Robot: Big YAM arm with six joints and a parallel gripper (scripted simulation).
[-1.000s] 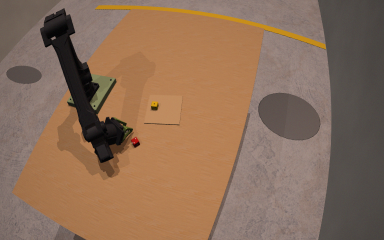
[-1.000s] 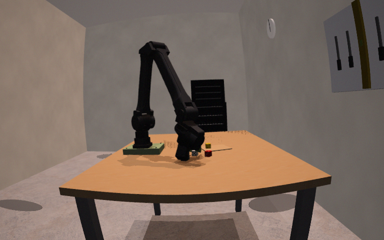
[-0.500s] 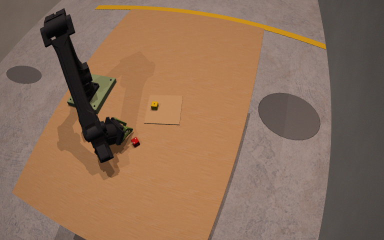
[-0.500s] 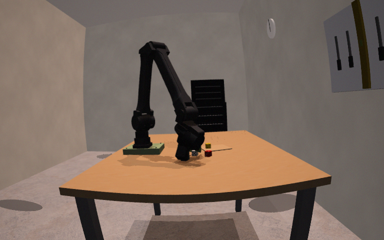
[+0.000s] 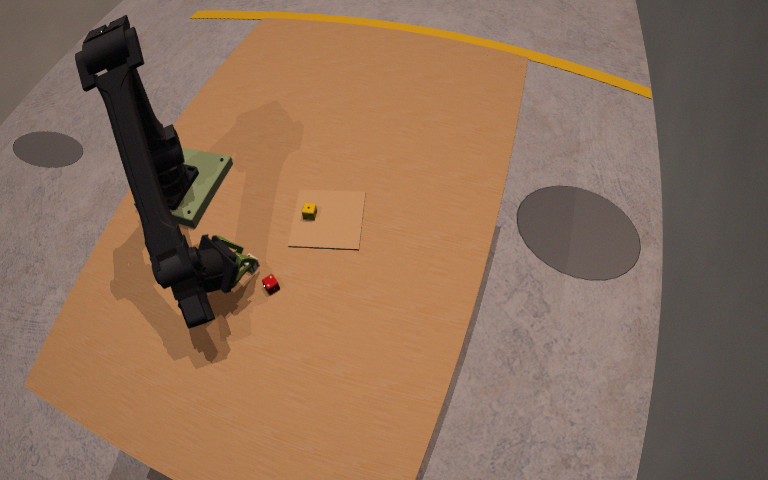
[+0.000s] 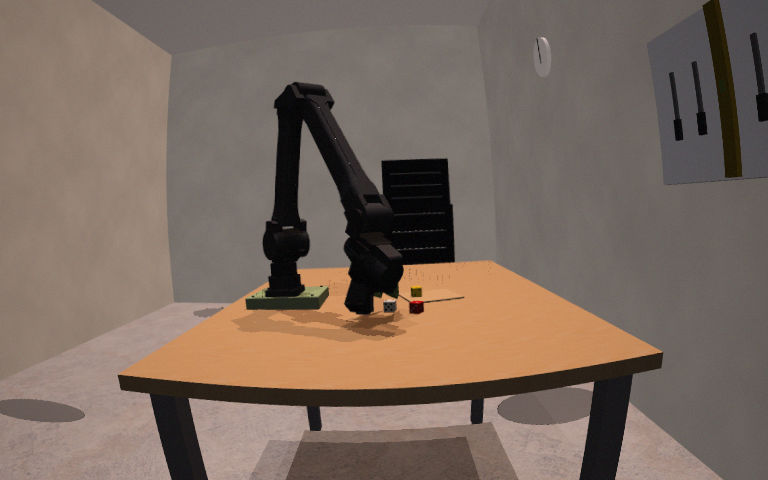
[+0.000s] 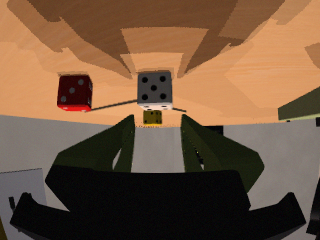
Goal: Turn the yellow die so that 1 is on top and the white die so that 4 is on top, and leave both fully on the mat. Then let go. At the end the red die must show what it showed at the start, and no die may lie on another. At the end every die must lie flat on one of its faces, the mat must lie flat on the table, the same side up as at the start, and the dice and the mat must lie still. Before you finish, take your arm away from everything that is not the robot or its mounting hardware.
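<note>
My gripper is now 3 cm above the white die. Also, from my hand: yellow die (15 cm to the left, 7 cm ahead, 2 cm below); then tan mat (15 cm to the left, 11 cm ahead, 4 cm below); then red die (6 cm ahead, 3 cm to the right, 3 cm below).
</note>
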